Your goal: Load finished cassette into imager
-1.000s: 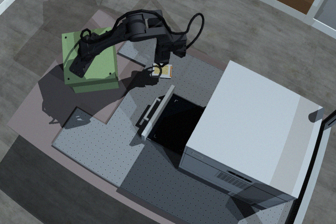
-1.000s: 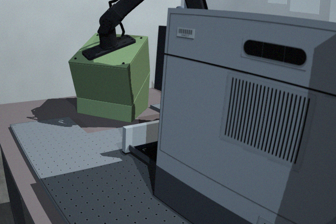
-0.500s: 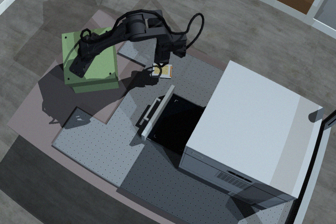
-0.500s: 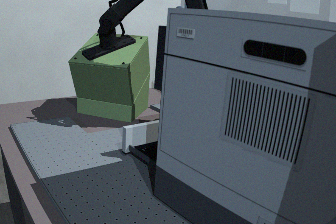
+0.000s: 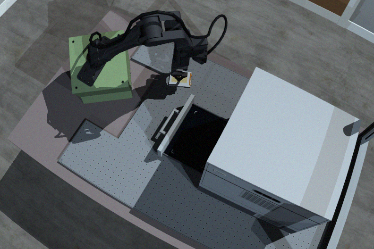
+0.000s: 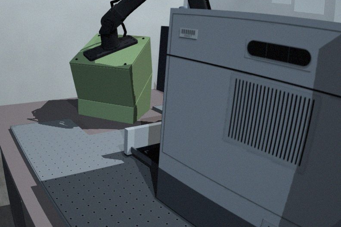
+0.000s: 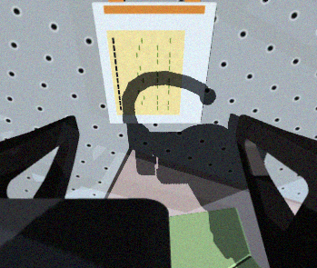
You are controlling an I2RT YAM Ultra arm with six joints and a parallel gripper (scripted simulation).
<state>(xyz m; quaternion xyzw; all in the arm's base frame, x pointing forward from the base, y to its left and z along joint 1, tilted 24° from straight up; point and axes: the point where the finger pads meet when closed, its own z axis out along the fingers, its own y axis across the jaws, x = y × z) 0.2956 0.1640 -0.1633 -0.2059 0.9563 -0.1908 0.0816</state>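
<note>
My hand is 70 mm above the cassette FINISHED and 10 mm to the right of it. Also, from my hand: imager drawer (230 mm to the right, 210 mm ahead, 40 mm below).
</note>
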